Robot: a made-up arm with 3 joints. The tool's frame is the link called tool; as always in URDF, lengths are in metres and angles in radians. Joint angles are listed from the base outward. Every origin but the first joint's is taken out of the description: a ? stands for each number. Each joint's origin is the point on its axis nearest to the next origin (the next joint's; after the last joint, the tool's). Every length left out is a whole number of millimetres.
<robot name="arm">
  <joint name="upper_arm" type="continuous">
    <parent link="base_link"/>
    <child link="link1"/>
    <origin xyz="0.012 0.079 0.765" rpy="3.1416 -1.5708 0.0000"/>
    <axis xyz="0 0 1"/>
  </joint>
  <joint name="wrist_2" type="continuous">
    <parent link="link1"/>
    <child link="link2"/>
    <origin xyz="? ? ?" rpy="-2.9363 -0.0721 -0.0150"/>
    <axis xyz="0 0 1"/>
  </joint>
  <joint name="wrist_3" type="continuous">
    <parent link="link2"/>
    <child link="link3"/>
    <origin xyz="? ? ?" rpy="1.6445 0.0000 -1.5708"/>
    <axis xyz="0 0 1"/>
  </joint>
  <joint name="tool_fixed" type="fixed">
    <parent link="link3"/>
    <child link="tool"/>
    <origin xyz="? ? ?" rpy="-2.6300 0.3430 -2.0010"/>
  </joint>
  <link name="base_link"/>
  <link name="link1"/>
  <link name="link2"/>
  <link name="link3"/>
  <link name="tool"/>
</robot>
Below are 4 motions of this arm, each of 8 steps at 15 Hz.
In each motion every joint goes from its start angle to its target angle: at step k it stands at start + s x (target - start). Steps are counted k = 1, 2, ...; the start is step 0. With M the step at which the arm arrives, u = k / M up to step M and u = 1 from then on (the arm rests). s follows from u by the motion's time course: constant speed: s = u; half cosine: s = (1 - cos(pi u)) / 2; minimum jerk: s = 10 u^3 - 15 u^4 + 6 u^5.
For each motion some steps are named. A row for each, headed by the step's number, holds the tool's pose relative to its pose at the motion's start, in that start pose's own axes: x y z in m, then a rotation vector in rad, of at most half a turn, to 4 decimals.
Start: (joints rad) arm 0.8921 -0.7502 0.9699
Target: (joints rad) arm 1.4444 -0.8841 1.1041
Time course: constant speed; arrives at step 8
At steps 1, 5, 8:
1: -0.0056 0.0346 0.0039 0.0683 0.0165 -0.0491
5: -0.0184 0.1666 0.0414 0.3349 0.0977 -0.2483
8: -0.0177 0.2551 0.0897 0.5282 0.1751 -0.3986

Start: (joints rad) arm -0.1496 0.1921 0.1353
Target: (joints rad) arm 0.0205 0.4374 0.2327
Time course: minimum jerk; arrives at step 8
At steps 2, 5, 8:
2: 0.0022 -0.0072 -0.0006 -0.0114 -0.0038 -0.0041
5: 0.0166 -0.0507 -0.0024 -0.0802 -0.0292 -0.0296
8: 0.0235 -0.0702 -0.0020 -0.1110 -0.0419 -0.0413

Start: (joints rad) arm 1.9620 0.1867 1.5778
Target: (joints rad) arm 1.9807 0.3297 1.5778
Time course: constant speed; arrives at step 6
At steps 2, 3, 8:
2: 0.0154 -0.0059 0.0015 -0.0138 -0.0293 0.0261
3: 0.0232 -0.0087 0.0025 -0.0207 -0.0440 0.0391
8: 0.0466 -0.0164 0.0062 -0.0414 -0.0881 0.0780

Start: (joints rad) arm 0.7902 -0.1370 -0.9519
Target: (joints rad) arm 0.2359 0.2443 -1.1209
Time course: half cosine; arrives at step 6
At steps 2, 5, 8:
2: -0.1287 0.0005 -0.0063 0.0047 0.2259 -0.0720
5: -0.4394 0.0789 0.1212 0.0727 0.8368 -0.2835
8: -0.4624 0.0918 0.1435 0.0836 0.8958 -0.3058

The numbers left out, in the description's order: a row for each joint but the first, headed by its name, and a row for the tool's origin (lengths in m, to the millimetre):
wrist_2: -0.001 0.015 0.000
wrist_3: -0.422 0.017 0.000
tool: -0.401 -0.086 0.000

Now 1 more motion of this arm.
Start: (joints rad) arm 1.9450 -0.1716 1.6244
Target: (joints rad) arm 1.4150 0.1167 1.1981
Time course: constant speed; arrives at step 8
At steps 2, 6, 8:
2: 0.0388 -0.0153 0.0057 -0.0647 -0.0834 0.2048
6: 0.1084 -0.0571 0.0239 -0.2495 -0.2098 0.6100
8: 0.1437 -0.0848 0.0384 -0.3699 -0.2530 0.8050

